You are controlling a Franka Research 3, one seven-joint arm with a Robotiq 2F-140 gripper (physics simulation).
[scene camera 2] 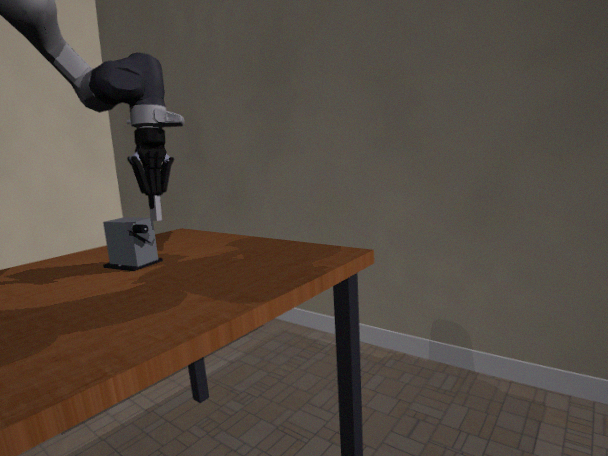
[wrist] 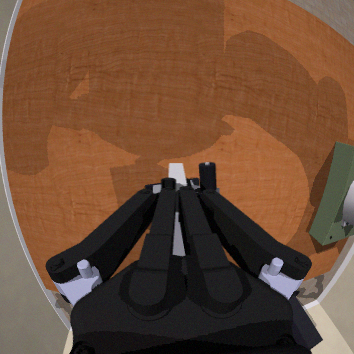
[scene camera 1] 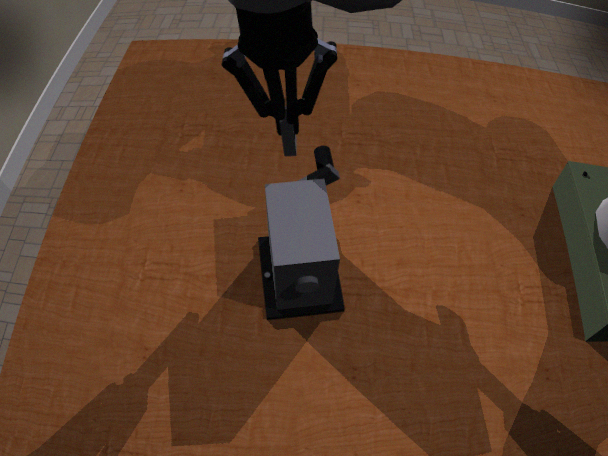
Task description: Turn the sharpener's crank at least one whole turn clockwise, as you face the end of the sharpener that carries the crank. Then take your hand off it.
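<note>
The sharpener, a grey box (scene camera 1: 302, 225) (scene camera 2: 120, 244), stands on a black base (scene camera 1: 303, 313) (scene camera 2: 119, 266). Its crank arm (scene camera 1: 325, 174) reaches to the right from the far end in scene camera 1. The black crank handle (scene camera 1: 323, 156) (scene camera 2: 140, 228) (wrist: 207, 175) sticks outward from the arm's end. My gripper (scene camera 1: 289, 145) (scene camera 2: 157, 210) (wrist: 175, 173) is shut and empty, its pale fingertips together. It is left of the handle in scene camera 1 and the wrist view, with a gap between them. In the wrist view my fingers hide most of the sharpener.
A green block-like object (scene camera 1: 575, 250) (wrist: 330, 200) with a pale rounded part (scene camera 1: 603, 222) (wrist: 350, 204) is at the right. The wooden table (scene camera 1: 125, 300) (scene camera 2: 225, 280) (wrist: 150, 75) carries broad arm shadows. Its far edge lies behind my gripper in scene camera 1.
</note>
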